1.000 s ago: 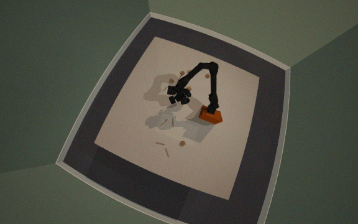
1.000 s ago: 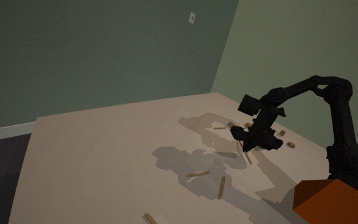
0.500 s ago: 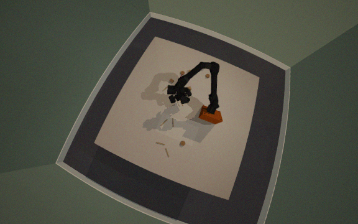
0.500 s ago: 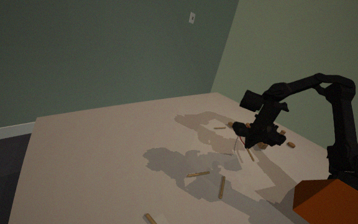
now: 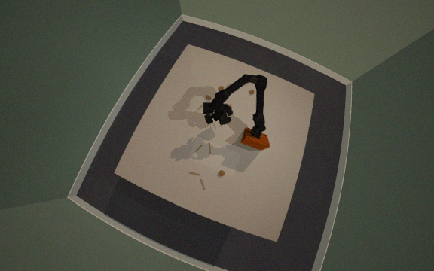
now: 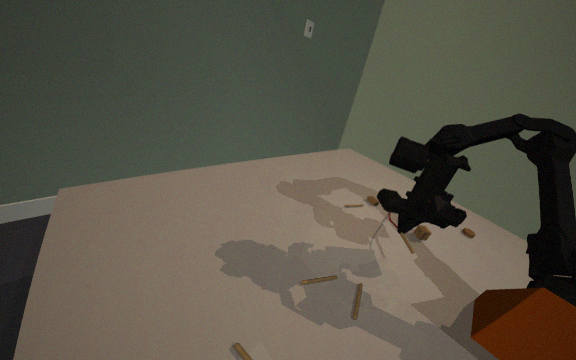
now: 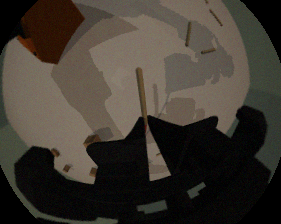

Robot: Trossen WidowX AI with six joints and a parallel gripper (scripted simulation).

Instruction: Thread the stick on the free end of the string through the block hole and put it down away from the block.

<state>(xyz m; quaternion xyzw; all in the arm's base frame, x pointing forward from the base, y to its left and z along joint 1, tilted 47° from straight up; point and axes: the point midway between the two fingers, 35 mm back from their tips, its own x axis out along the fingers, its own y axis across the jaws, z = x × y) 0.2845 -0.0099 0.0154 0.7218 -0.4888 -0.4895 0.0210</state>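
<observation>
The thin wooden stick is 1 cm behind my gripper tip and 1 cm to the left of it. From my gripper tip the other things lie so: small wooden block (4 cm behind, 14 cm to the right, 4 cm below); round button (8 cm ahead, 28 cm to the right, 4 cm below).
</observation>
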